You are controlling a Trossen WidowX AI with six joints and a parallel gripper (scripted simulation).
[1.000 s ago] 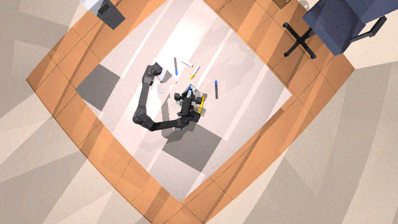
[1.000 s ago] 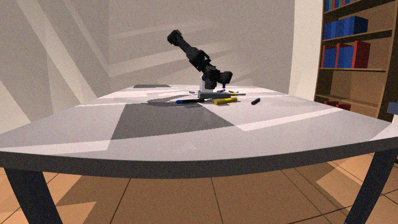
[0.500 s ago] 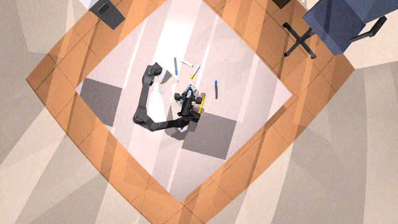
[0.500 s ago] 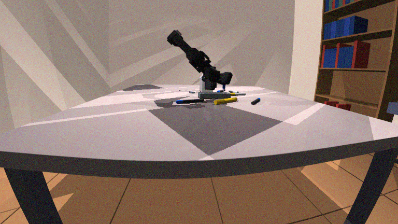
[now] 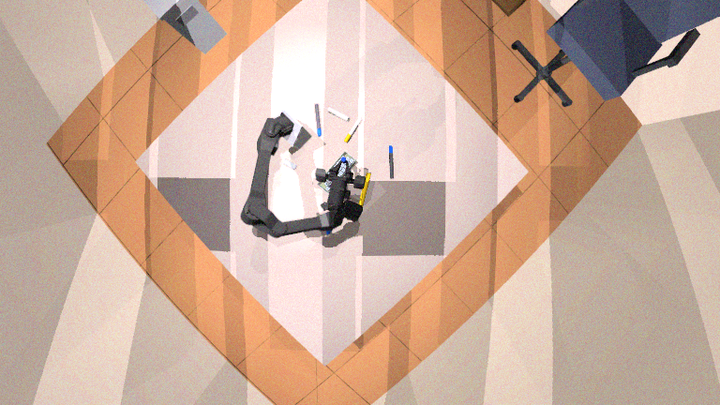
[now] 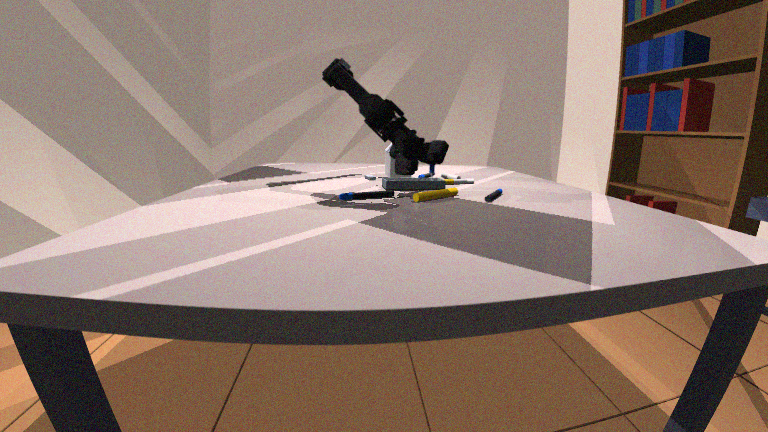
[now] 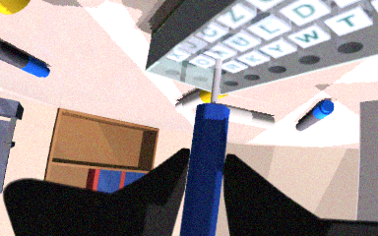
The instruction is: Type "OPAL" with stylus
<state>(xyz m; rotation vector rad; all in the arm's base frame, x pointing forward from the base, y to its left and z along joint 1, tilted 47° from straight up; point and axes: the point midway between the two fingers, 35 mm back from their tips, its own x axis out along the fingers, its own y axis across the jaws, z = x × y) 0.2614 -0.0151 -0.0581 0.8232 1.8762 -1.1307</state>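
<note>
Right now my gripper tip is 11 cm to the right of the yellow-tipped pen, 7 cm past it and 7 cm above it. The rest, counted from my gripper tip: blue stylus (1 cm below); yellow marker (14 cm ahead, 6 cm below, 3 cm to the right).
</note>
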